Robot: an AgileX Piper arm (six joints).
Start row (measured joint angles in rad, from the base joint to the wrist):
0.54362 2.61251 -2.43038 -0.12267 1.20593 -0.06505
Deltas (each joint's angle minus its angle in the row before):
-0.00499 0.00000 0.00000 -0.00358 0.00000 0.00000
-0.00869 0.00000 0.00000 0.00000 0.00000 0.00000
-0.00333 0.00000 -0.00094 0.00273 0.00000 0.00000
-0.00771 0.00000 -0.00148 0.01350 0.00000 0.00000
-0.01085 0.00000 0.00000 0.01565 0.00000 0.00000
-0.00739 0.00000 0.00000 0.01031 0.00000 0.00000
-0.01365 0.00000 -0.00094 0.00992 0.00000 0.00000
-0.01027 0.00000 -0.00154 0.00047 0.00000 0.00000
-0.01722 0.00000 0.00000 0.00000 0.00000 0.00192
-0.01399 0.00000 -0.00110 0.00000 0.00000 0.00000
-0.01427 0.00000 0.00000 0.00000 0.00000 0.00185
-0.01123 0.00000 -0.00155 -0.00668 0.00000 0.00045
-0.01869 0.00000 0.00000 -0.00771 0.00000 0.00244
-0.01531 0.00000 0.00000 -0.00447 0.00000 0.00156
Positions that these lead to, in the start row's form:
0.53863 2.61251 -2.43038 -0.12625 1.20593 -0.06505
0.52994 2.61251 -2.43038 -0.12625 1.20593 -0.06505
0.52661 2.61251 -2.43132 -0.12352 1.20593 -0.06505
0.51890 2.61251 -2.43280 -0.11002 1.20593 -0.06505
0.50805 2.61251 -2.43280 -0.09437 1.20593 -0.06505
0.50066 2.61251 -2.43280 -0.08406 1.20593 -0.06505
0.48701 2.61251 -2.43374 -0.07414 1.20593 -0.06505
0.47674 2.61251 -2.43528 -0.07367 1.20593 -0.06505
0.45952 2.61251 -2.43528 -0.07367 1.20593 -0.06313
0.44553 2.61251 -2.43638 -0.07367 1.20593 -0.06313
0.43126 2.61251 -2.43638 -0.07367 1.20593 -0.06128
0.42003 2.61251 -2.43793 -0.08035 1.20593 -0.06083
0.40134 2.61251 -2.43793 -0.08806 1.20593 -0.05839
0.38603 2.61251 -2.43793 -0.09253 1.20593 -0.05683

